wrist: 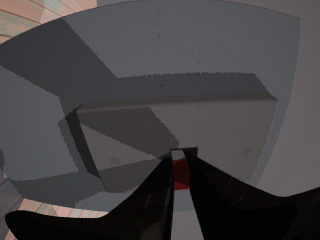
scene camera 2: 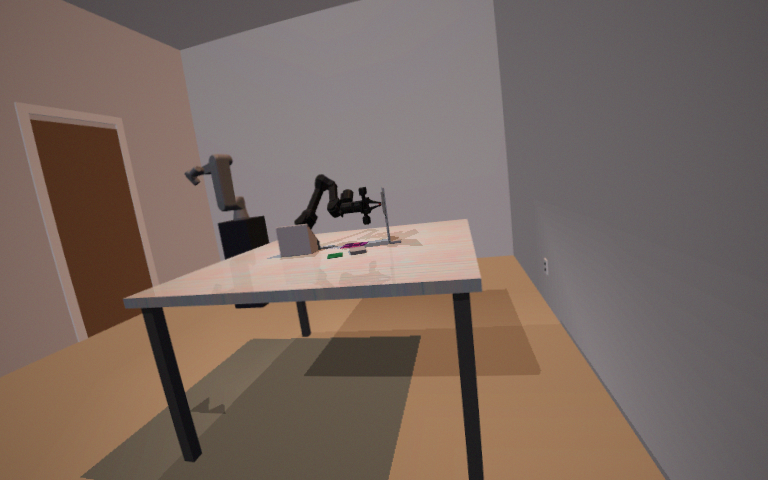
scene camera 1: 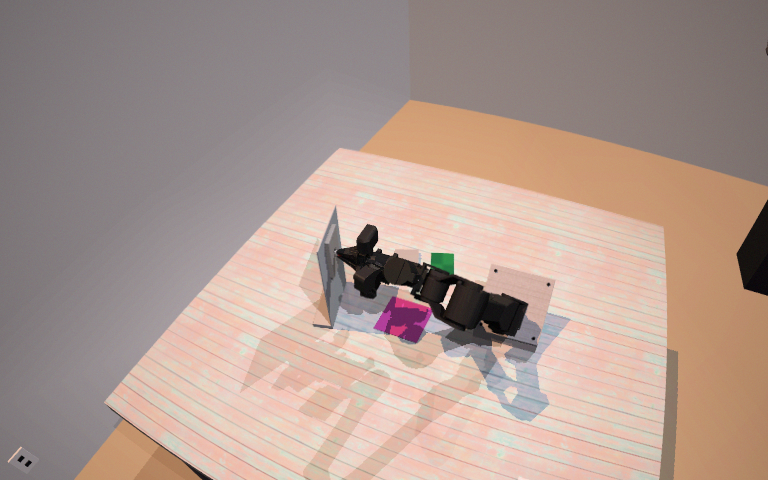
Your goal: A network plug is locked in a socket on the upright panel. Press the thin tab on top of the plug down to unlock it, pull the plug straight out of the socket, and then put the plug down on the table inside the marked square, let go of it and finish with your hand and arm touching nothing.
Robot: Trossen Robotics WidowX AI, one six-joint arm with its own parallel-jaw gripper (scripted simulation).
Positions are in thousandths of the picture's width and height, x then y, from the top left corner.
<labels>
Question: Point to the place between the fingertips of my gripper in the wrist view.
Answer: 561,681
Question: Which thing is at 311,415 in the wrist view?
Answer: A grey upright panel.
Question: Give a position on a grey upright panel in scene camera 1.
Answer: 433,564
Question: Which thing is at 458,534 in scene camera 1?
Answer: My gripper.
</labels>
